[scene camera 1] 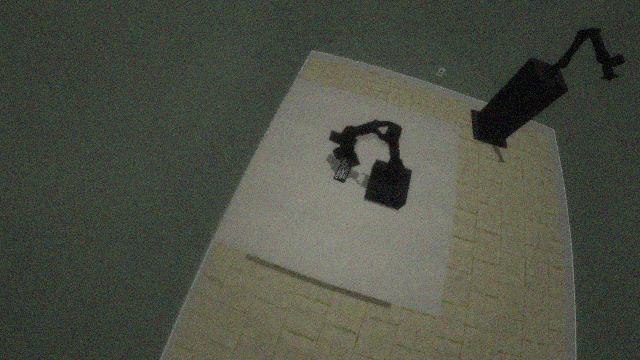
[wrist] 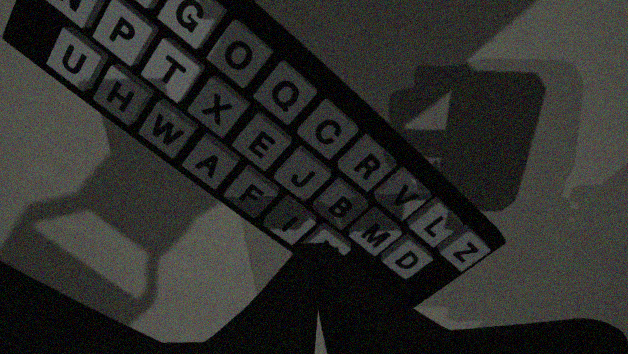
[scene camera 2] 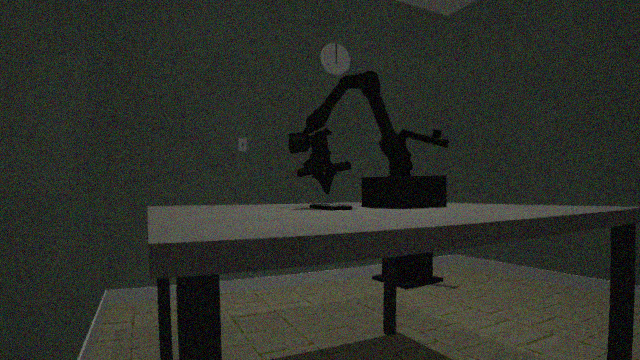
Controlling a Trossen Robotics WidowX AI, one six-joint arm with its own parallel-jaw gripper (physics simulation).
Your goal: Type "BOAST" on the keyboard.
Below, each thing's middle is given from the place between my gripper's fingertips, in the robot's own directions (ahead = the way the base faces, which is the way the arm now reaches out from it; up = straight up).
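The black keyboard (wrist: 35, 35) is 40 mm below my hand, and I see it 30 mm to the left of my hand and 10 mm ahead of it.
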